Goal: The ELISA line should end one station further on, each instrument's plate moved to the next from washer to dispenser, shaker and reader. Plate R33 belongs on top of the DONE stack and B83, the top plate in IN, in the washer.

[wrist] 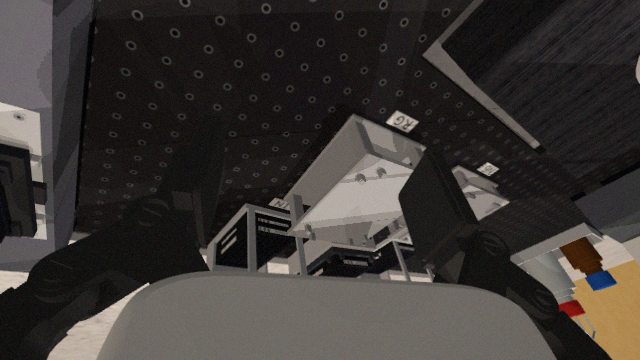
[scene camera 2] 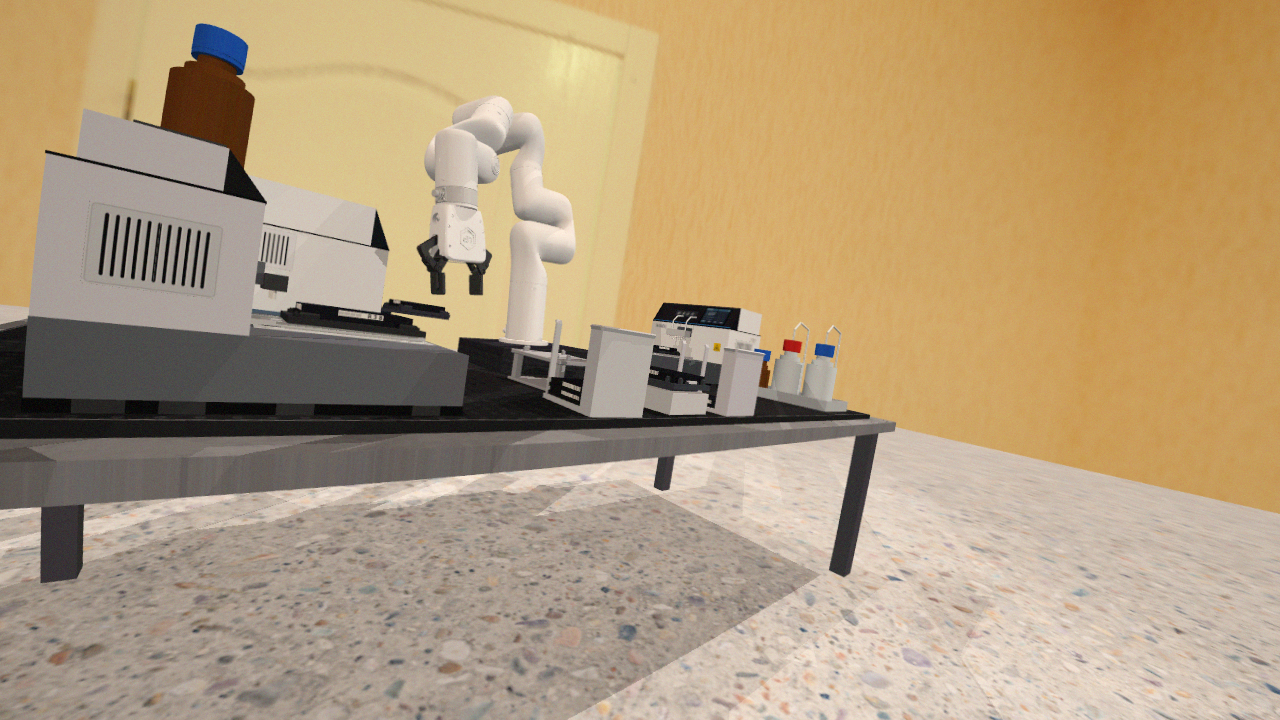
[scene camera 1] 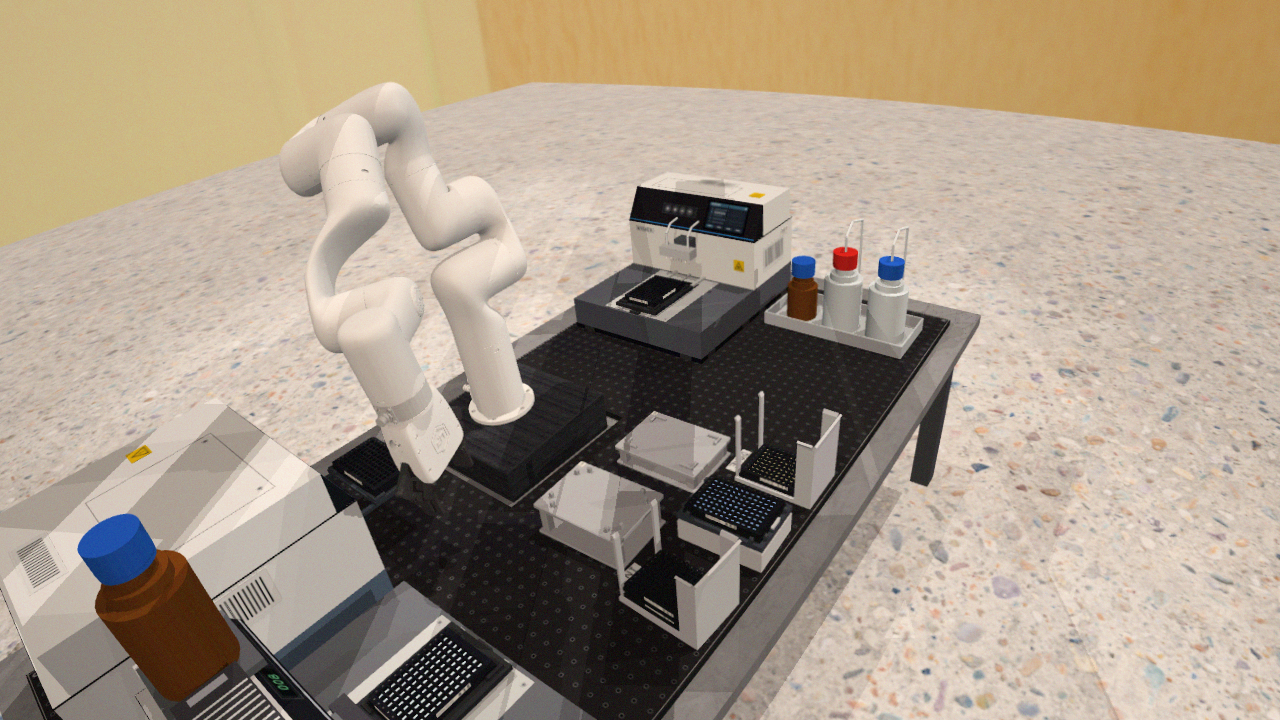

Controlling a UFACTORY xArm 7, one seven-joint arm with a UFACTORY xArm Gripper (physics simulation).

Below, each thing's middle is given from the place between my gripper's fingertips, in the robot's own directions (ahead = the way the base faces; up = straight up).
Now: hand 330 mm short of the blue-welled plate (scene camera 1: pixel 740 509), 240 mm to the right of it and 80 mm above it. Round my hand: red-capped bottle (scene camera 1: pixel 843 285) (240 mm ahead, 950 mm to the left, 50 mm below).
